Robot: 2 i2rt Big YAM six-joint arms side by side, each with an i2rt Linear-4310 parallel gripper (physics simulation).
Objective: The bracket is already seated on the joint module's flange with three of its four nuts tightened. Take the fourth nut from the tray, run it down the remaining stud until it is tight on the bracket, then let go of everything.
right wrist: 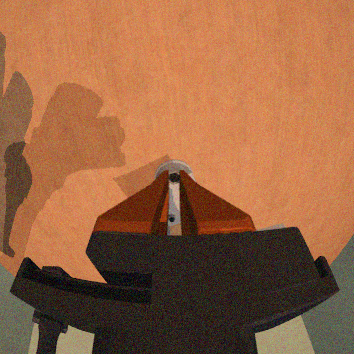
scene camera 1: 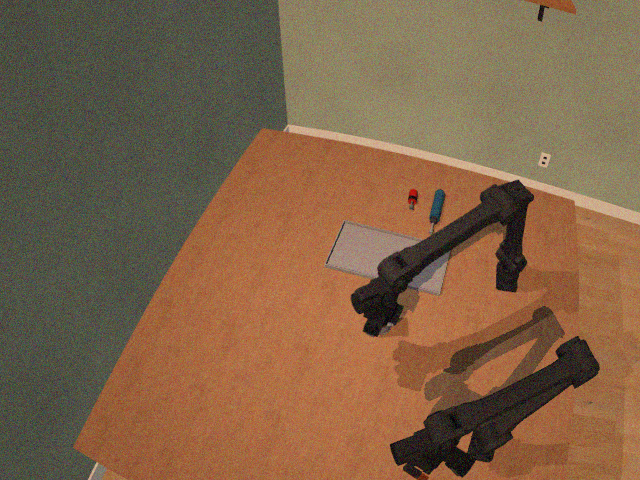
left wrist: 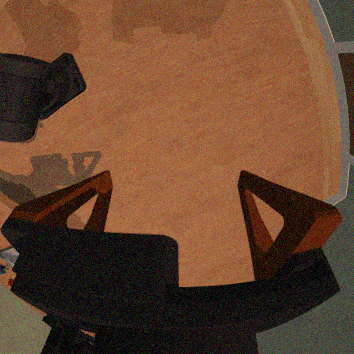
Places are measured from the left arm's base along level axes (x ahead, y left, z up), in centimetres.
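Where they show: left gripper, fingertip midpoint: point(scene camera 1: 429, 465) point(left wrist: 174, 177); right gripper, fingertip midpoint: point(right wrist: 173, 177); left arm's base at its link origin: point(scene camera 1: 482, 443) point(left wrist: 55, 86); right arm's base at its link origin: point(scene camera 1: 506, 278).
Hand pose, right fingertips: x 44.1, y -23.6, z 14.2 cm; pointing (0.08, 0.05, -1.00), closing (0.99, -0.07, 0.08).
Observation:
Things, the pixels of their top centre, and the offset from my right fingertips.
- small dark nut at its top centre: point(right wrist: 173, 177) dy +0.2, dx +0.0, dz +0.4 cm
- grey joint module at its top centre: point(right wrist: 177, 207) point(scene camera 1: 383, 314) dy -8.9, dx +0.4, dz -6.8 cm
- pale tray at its top centre: point(scene camera 1: 390, 255) dy -37.3, dx +5.8, dz -12.6 cm
- red-handled tool at its top centre: point(scene camera 1: 412, 197) dy -66.8, dx +4.7, dz -10.8 cm
- blue-handled screwdriver at its top centre: point(scene camera 1: 436, 207) dy -63.9, dx -5.7, dz -10.1 cm
My right gripper point(right wrist: 173, 177) is shut on a small dark nut point(right wrist: 174, 178) at its fingertips, above the joint module. The grey joint module point(right wrist: 174, 164) point(scene camera 1: 388, 327) stands upright on the table, mostly hidden by the right fingers and wrist. Through the slit between the fingers a strip of the light bracket point(right wrist: 173, 197) shows, with one dark nut or stud end on it; the other studs are hidden. The pale tray point(scene camera 1: 356, 248) lies behind the right wrist, partly under the right arm. My left gripper point(left wrist: 174, 177) point(scene camera 1: 416, 472) is open and empty above the table, well away from the module.
A red-handled tool point(scene camera 1: 413, 196) and a blue-handled screwdriver point(scene camera 1: 437, 205) lie beyond the tray, near the wall-side table edge. The right arm point(scene camera 1: 449, 232) spans part of the tray. The left arm point(scene camera 1: 509, 395) stands at the lower right of the table.

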